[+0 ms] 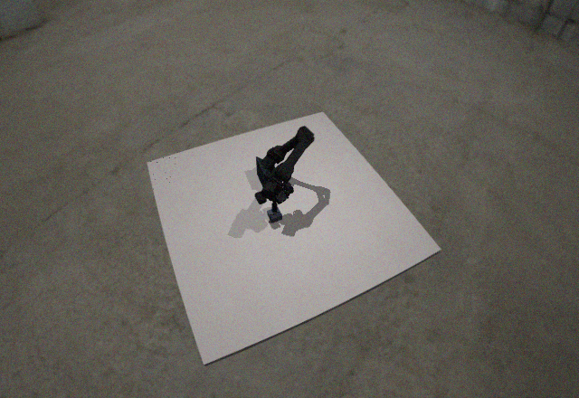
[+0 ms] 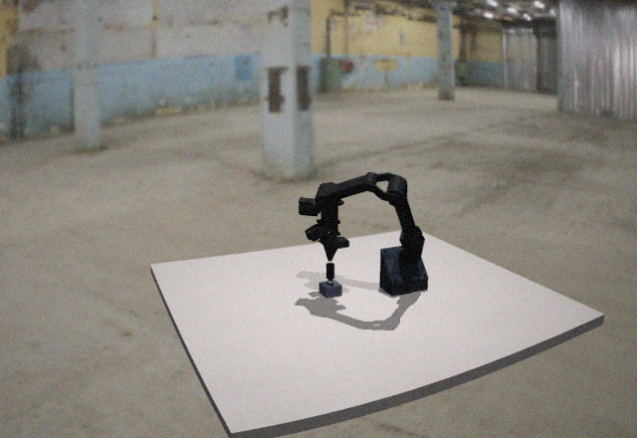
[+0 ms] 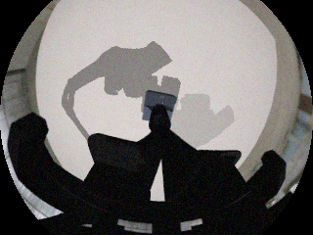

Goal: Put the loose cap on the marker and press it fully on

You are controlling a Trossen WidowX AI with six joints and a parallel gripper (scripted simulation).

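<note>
Right now the dark marker cap is 40 mm below my gripper tip.
</note>
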